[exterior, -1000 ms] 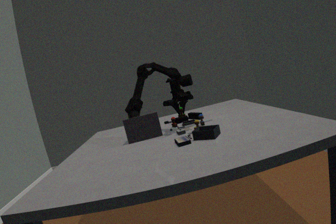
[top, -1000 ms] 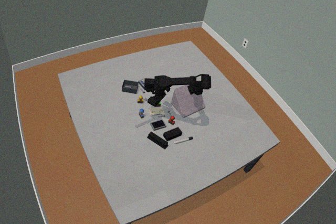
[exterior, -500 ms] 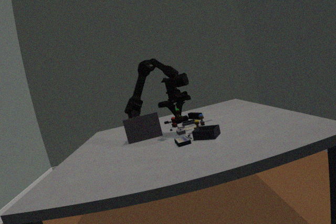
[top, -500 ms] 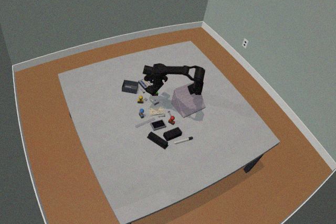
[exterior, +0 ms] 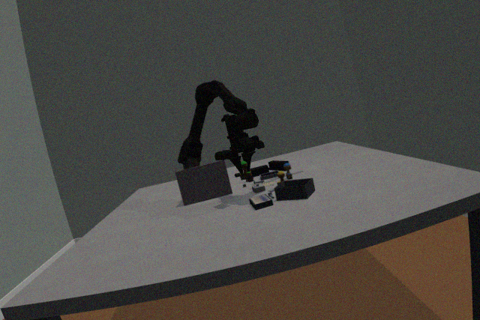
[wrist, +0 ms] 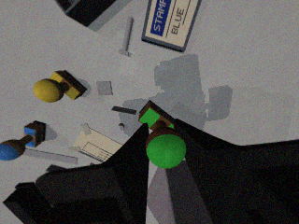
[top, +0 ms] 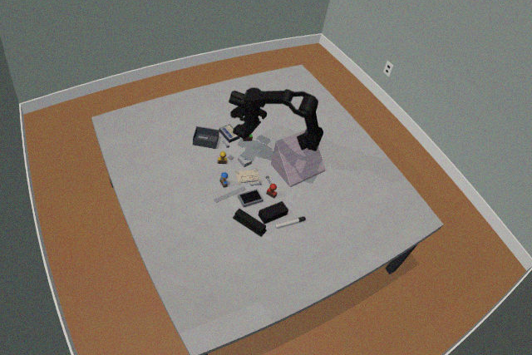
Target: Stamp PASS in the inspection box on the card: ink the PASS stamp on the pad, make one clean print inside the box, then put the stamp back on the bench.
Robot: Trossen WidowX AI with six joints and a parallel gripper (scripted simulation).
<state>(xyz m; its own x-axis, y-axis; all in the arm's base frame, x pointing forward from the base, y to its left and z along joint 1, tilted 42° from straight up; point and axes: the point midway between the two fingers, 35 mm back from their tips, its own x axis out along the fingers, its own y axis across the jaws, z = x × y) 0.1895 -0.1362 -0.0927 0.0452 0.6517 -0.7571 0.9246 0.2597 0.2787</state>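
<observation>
My gripper tip is now 130 mm short of the yellow stamp, 10 mm to the right of it and 80 mm above it. Round my gripper tip: green stamp (right at my gripper tip); cream card (80 mm ahead, 130 mm to the left, 100 mm below); black tray (130 mm ahead, 140 mm to the right, 80 mm below).
</observation>
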